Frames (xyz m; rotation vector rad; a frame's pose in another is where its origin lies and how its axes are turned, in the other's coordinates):
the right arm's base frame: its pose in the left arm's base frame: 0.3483 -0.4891 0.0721 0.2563 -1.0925 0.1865
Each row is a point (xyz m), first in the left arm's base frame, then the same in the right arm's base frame.
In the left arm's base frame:
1: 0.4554 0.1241 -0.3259
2: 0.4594 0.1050 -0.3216
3: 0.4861 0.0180 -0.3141
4: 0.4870 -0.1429 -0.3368
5: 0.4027 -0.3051 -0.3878
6: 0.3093 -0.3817 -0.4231
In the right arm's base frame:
1: -0.2931 0.5112 -0.4458
2: -0.2879 0.4923 -0.4416
3: -0.2712 0.4028 -0.4353
4: -0.2948 0.2463 -0.3984
5: -0.3820 0.1088 -0.3009
6: -0.4573 0.0572 -0.2142

